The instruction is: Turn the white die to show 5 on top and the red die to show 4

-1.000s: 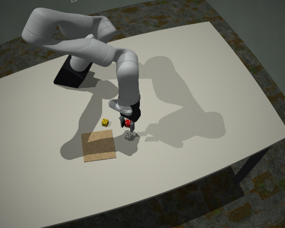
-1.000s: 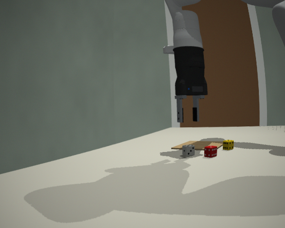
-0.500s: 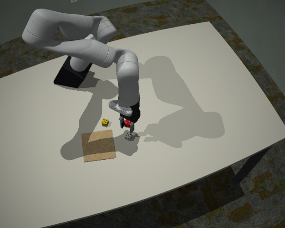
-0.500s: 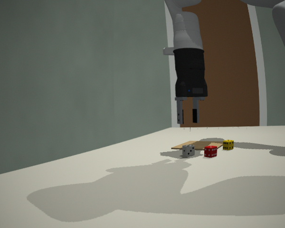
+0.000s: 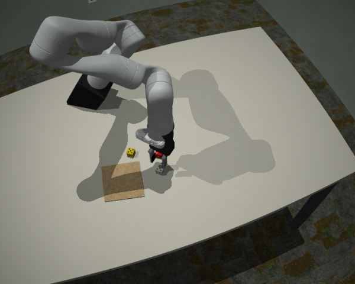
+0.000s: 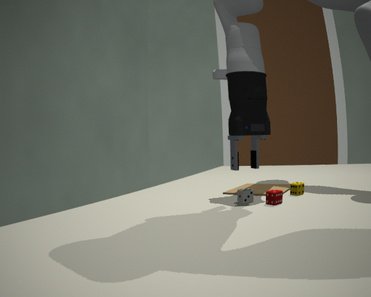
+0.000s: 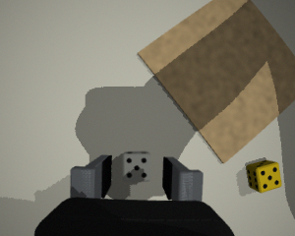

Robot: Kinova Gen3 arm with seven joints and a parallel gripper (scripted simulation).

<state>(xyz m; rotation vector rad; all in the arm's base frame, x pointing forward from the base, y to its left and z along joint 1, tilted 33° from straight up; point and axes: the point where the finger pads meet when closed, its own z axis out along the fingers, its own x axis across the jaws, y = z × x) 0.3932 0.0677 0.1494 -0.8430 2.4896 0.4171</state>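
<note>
Now: the white die 7 cm below my hand. From my hand the other things lie so: red die (7 cm below, 7 cm behind, 2 cm to the left); then brown mat (14 cm to the right, 8 cm below); then yellow die (10 cm behind, 8 cm to the right, 7 cm below).
</note>
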